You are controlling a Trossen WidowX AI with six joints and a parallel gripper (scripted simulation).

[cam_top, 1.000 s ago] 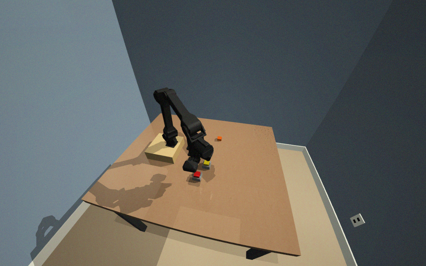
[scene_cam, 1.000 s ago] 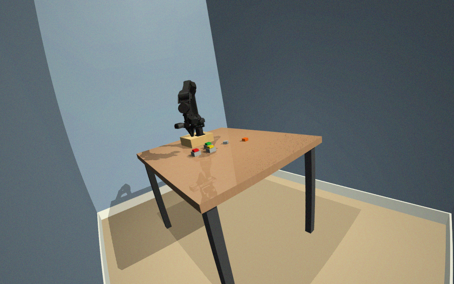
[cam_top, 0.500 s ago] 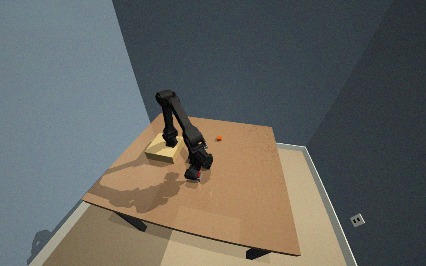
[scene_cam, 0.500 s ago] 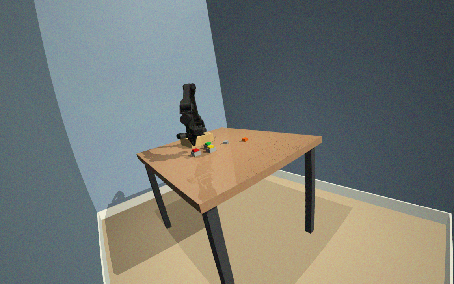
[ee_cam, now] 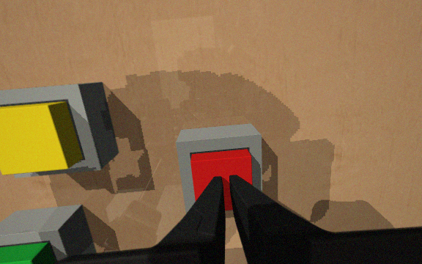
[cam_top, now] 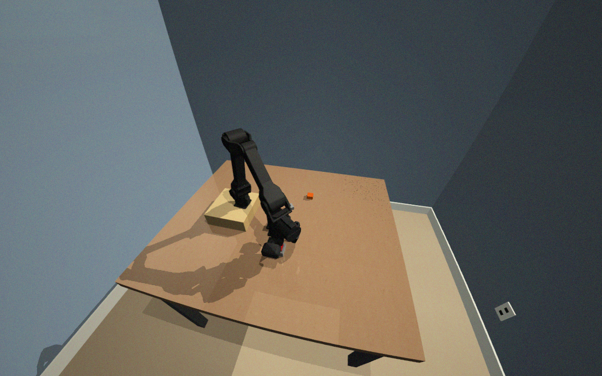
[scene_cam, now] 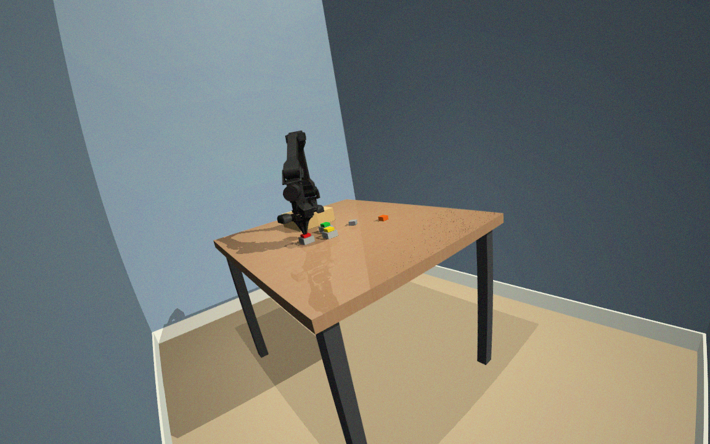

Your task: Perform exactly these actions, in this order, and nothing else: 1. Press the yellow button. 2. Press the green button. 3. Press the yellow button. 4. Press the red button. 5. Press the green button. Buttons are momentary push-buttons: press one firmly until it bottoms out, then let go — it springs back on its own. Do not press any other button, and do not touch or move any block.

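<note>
Now: gripper tip 1 cm above the red button. The rest, counted from my gripper tip: yellow button 10 cm to the left, 3 cm ahead; then green button 12 cm to the left, 6 cm behind; then grey block 25 cm to the left, 3 cm below, 3 cm behind.
</note>
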